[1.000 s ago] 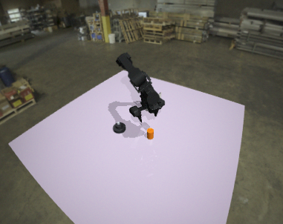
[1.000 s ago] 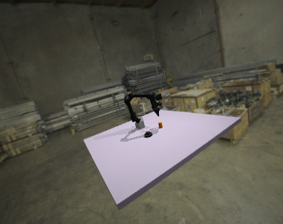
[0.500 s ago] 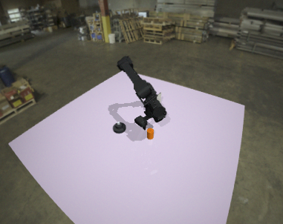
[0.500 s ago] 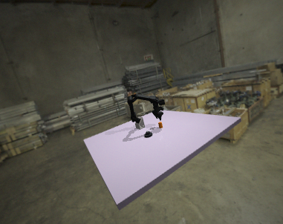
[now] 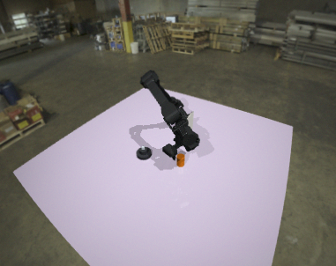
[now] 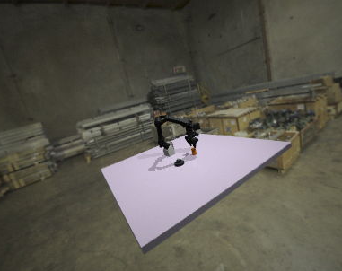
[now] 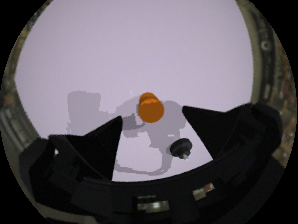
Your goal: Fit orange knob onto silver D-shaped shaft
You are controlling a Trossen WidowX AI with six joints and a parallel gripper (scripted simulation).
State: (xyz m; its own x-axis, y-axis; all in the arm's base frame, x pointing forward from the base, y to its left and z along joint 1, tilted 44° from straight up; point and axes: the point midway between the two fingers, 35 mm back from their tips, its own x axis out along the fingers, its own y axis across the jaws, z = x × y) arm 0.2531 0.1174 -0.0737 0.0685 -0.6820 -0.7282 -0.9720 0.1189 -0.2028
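My gripper tip is now 30 mm above the orange knob. Round my gripper tip: round pedestal: 50 mm ahead, 210 mm to the right, 40 mm below.
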